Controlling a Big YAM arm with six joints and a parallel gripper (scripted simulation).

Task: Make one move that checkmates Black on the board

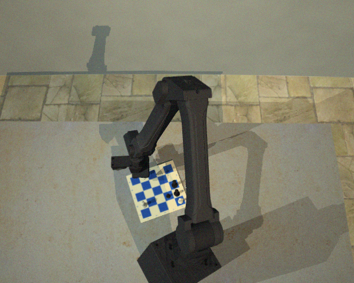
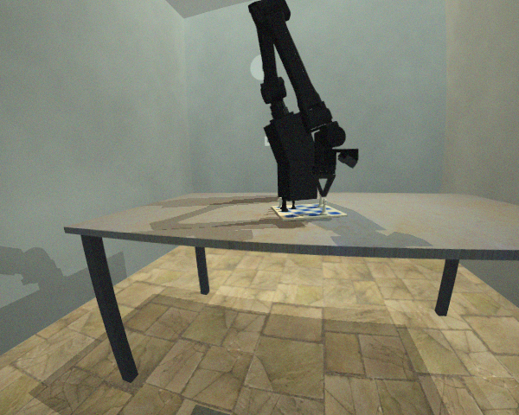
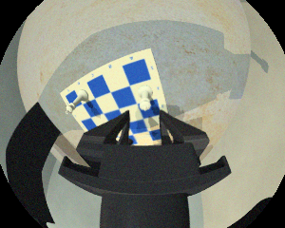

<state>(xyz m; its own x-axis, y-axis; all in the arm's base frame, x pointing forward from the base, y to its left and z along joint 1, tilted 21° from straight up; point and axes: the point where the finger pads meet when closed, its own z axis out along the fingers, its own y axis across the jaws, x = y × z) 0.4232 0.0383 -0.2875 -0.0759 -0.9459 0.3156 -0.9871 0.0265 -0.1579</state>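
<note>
The chessboard is 7 cm behind my hand, 5 cm to the right of it and 7 cm below it.
</note>
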